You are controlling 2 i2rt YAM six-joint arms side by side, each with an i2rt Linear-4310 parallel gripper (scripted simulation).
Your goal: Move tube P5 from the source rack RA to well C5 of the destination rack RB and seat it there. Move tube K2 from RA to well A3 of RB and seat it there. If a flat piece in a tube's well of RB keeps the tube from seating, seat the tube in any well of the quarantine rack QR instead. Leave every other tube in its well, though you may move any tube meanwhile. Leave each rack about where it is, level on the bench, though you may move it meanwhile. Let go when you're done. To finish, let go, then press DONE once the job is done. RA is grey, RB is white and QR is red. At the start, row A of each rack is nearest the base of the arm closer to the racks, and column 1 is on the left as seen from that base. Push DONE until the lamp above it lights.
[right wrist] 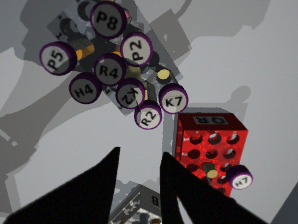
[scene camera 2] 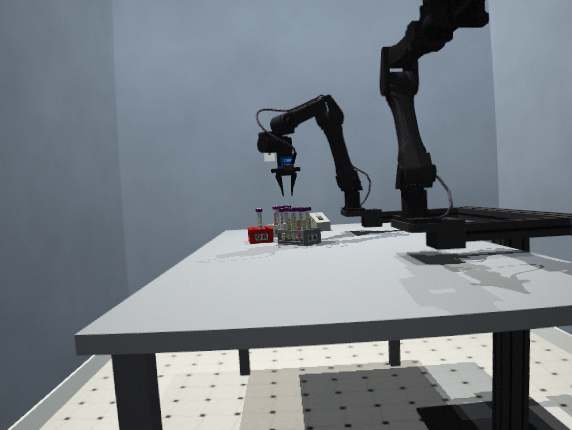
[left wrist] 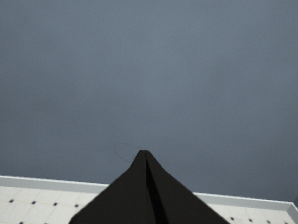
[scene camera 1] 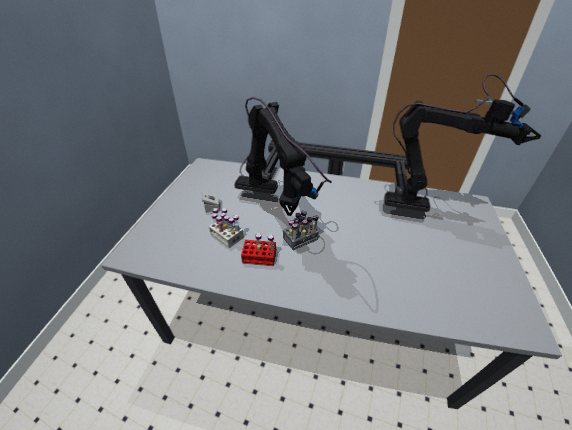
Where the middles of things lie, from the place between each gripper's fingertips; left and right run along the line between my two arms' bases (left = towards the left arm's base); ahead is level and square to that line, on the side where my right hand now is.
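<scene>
Red rack QR (right wrist: pixel 193 129): 100 mm ahead of my right hand, 110 mm to the right of it, 150 mm below it. Going by its middle, the red rack QR is nearer to my right hand than to my left hand.
My left hand is 36 cm short of the red rack QR and 103 cm to the left of it, at 46 cm above it.
</scene>
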